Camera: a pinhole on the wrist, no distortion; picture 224 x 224 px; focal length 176.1 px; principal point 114.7 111.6 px. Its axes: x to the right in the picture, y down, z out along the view. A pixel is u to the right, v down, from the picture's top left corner.
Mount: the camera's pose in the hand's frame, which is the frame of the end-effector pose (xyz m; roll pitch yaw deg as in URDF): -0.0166 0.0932 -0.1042 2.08 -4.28 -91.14
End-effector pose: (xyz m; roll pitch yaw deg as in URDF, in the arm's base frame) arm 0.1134 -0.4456 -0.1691 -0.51 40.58 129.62
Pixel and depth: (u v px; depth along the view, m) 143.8 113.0 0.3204
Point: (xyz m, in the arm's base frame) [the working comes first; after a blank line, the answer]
In the camera's frame: 0.0529 0.0025 0.3204

-0.0157 -0.3938 0.0140
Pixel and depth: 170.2 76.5 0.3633
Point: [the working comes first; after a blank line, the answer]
In the camera's frame: 0.1145 -0.0724 0.3633

0.0466 -0.3806 0.0987
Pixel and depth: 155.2 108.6 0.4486
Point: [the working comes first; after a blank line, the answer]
In the camera's frame: 0.1032 -0.0076 0.4486

-0.0326 -0.3122 0.1240
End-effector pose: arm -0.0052 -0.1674 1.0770 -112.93 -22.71 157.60
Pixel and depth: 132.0 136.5 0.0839
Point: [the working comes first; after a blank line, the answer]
In the camera's frame: 0.0082 0.0119 0.0839

-0.0054 -0.1095 1.0036
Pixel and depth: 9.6 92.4 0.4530
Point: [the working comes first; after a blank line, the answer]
In the camera's frame: -0.2704 -0.0494 0.4530

-0.1712 -0.2554 0.5927
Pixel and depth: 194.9 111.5 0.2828
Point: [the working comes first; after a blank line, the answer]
In the camera's frame: 0.1288 -0.0002 0.2828

-0.0696 -0.3332 1.0103
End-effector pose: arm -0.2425 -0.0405 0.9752 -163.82 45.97 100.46
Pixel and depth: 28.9 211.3 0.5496
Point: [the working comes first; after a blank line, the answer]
In the camera's frame: -0.2678 0.3112 0.5496

0.0461 -0.1750 0.4066
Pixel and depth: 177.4 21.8 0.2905
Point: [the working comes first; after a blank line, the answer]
In the camera's frame: 0.1034 -0.1481 0.2905

-0.2339 -0.2986 0.9742
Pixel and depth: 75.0 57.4 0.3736
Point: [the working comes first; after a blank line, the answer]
In the camera's frame: -0.0842 -0.1150 0.3736

-0.0595 -0.3308 0.8658
